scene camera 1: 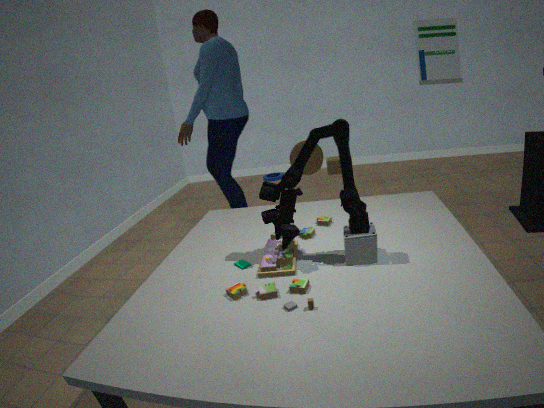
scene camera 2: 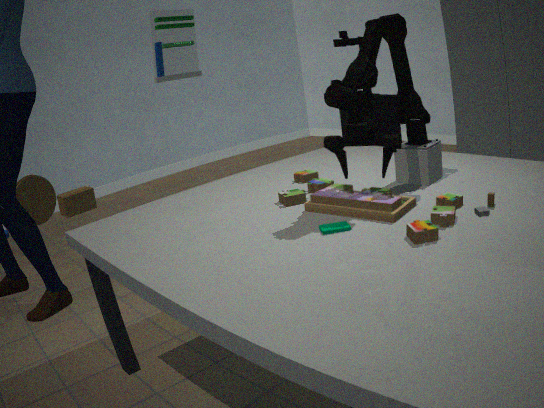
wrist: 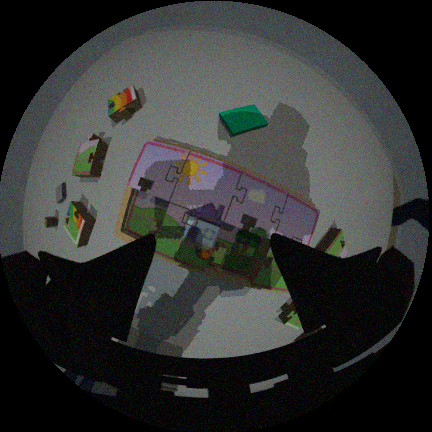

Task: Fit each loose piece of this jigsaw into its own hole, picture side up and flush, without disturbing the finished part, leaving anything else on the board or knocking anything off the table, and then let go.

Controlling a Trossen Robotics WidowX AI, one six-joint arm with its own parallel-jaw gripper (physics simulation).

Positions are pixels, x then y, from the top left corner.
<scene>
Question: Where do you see a jigsaw board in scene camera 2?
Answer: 408, 203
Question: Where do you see a jigsaw board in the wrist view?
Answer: At 241, 245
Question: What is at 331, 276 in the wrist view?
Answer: My gripper.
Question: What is my gripper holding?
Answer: Nothing.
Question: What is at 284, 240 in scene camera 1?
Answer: My gripper.
</scene>
